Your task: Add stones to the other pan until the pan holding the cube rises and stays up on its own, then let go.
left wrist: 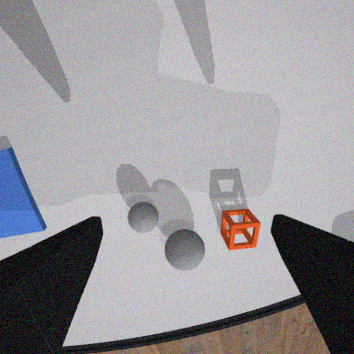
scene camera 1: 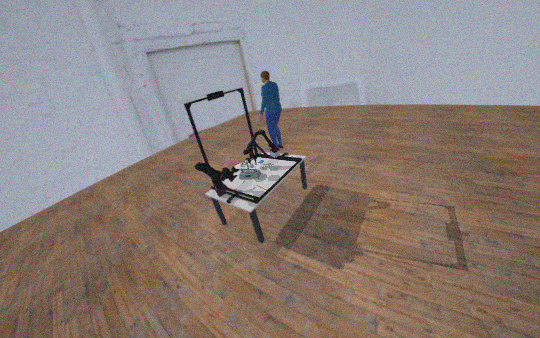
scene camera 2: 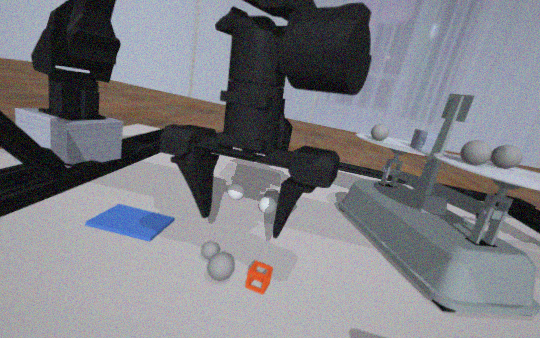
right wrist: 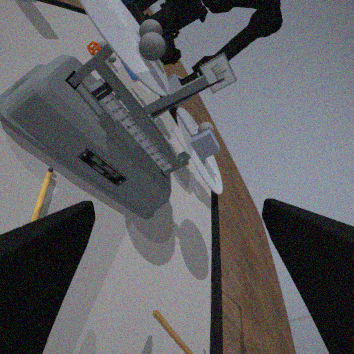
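Seen in the pictures: left gripper, fingertip midpoint: [left wrist: 188, 224] [scene camera 1: 253, 163] [scene camera 2: 239, 226]; right gripper, fingertip midpoint: [scene camera 1: 238, 172] [right wrist: 179, 208]; left arm's base at its link origin: [scene camera 1: 274, 151] [scene camera 2: 73, 115]; right arm's base at its link origin: [scene camera 1: 219, 187].
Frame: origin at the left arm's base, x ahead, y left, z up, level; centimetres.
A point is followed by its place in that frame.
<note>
The grey balance scale [scene camera 1: 249, 174] {x 58.5, y 17.4, z -2.9 cm} [scene camera 2: 400, 240] {x 52.9, y 5.7, z -5.4 cm} [right wrist: 95, 125] {x 61.4, y 11.0, z -2.0 cm} has two white pans. The far pan [scene camera 2: 400, 145] {x 50.1, y 18.1, z 5.6 cm} [right wrist: 216, 182] {x 51.4, y 26.0, z 5.6 cm} holds the grey-blue cube [scene camera 2: 419, 139] {x 52.4, y 17.5, z 7.3 cm} [right wrist: 205, 145] {x 54.9, y 19.5, z 7.3 cm} and a small grey stone [scene camera 2: 379, 132] {x 46.4, y 16.4, z 7.1 cm}. The other pan [scene camera 2: 525, 177] {x 61.5, y 3.0, z 6.8 cm} [right wrist: 115, 35] {x 65.3, y 6.6, z 6.8 cm} holds two grey stones. Which pan is higher is unclear. My left gripper [scene camera 2: 241, 226] {x 35.1, y -7.8, z -4.5 cm} [left wrist: 188, 224] {x 35.1, y -7.8, z -4.5 cm} is open and empty, above the table. Beyond its tips, a small grey stone [scene camera 2: 210, 250] {x 33.1, y -10.0, z -7.3 cm} [left wrist: 143, 217] {x 32.8, y -8.8, z -6.9 cm} and a larger one [scene camera 2: 221, 265] {x 35.9, y -12.7, z -6.6 cm} [left wrist: 185, 249] {x 35.3, y -10.8, z -6.3 cm} lie on the table. My right gripper [scene camera 1: 235, 172] {x 73.5, y 19.9, z 8.3 cm} [right wrist: 179, 208] {x 73.5, y 19.9, z 8.3 cm} is open and empty, beside the scale.
An orange open-frame cube [scene camera 2: 259, 277] {x 39.1, y -9.6, z -8.4 cm} [left wrist: 243, 246] {x 39.4, y -11.3, z -6.8 cm} lies beside the loose grey stones. A blue pad [scene camera 2: 120, 222] {x 20.5, y -10.1, z -8.3 cm} [left wrist: 17, 200] {x 24.2, y -8.4, z -8.3 cm} lies left of them. Two white stones show behind the left fingers. Two yellow sticks lie near the scale in the right wrist view. A person [scene camera 1: 270, 100] stands behind the table.
</note>
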